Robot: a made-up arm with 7 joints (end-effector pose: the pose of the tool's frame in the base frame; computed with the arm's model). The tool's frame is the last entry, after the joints.
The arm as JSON. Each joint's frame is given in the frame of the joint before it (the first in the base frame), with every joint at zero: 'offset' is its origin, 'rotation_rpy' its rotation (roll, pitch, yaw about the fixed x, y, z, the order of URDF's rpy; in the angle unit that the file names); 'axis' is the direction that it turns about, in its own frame. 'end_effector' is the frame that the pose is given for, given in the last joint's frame.
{
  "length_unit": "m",
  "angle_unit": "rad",
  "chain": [
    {
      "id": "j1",
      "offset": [
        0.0,
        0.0,
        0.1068
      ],
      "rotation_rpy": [
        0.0,
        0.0,
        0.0
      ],
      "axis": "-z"
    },
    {
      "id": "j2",
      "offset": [
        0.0,
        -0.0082,
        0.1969
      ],
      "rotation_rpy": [
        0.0,
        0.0,
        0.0
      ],
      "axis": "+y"
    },
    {
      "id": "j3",
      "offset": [
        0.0,
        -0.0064,
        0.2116
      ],
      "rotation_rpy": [
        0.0,
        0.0,
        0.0
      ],
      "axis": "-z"
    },
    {
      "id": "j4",
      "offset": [
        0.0,
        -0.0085,
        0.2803
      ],
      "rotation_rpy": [
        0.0,
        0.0,
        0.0
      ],
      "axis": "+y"
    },
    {
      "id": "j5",
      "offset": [
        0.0,
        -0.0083,
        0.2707
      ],
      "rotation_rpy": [
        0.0,
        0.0,
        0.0
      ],
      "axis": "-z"
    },
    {
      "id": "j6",
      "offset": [
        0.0,
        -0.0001,
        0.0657
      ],
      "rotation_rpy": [
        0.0,
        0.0,
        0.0
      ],
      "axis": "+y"
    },
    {
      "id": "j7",
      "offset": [
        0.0,
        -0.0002,
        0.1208
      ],
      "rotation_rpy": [
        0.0,
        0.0,
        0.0
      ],
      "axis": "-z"
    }
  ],
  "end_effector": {
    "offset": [
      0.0,
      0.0,
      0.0
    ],
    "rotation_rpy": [
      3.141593,
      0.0,
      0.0
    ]
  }
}
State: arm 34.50 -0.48 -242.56 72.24 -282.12 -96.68 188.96
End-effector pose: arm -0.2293 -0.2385 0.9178 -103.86 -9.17 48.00
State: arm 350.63 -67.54 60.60 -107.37 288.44 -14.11 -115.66
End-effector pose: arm -0.4666 0.2657 0.2054 42.00 9.05 -19.73
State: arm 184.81 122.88 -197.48 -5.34 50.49 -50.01 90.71
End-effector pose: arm -0.6898 0.0954 -0.2759 17.70 19.54 -70.55
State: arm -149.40 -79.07 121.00 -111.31 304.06 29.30 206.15
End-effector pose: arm 0.0972 -0.4433 0.6136 4.84 147.89 32.96
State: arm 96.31 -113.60 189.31 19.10 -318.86 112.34 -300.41
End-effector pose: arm 0.1698 0.5991 -0.1364 -49.91 -64.67 -24.11
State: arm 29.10 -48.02 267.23 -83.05 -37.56 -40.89 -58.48
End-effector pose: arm -0.4780 -0.2410 0.6898 -55.75 97.72 100.47
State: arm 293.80 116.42 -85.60 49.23 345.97 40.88 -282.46
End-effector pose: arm -0.0751 0.7181 -0.0374 -19.88 97.64 -57.40
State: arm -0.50 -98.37 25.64 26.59 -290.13 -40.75 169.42
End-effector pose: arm -0.9026 -0.0432 0.3480 84.86 66.31 30.10
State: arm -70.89 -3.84 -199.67 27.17 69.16 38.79 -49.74
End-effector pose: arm -0.0904 -0.2800 1.1487 -62.66 106.65 17.13
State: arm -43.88 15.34 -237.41 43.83 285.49 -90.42 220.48
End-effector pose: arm 0.0703 -0.0977 1.0924 70.72 91.80 44.68
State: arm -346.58 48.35 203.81 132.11 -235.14 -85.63 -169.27
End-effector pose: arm 0.0051 -0.0062 0.6114 -65.94 32.37 -17.87
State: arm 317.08 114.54 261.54 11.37 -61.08 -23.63 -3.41
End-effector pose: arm 0.5677 0.6083 -0.1292 11.95 -45.86 60.03
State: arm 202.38 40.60 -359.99 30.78 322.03 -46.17 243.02
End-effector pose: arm -0.6114 0.3440 0.8762 127.68 -80.86 46.73
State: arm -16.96 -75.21 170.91 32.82 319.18 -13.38 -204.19
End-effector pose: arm -0.8700 -0.2819 0.3061 70.95 63.47 96.16
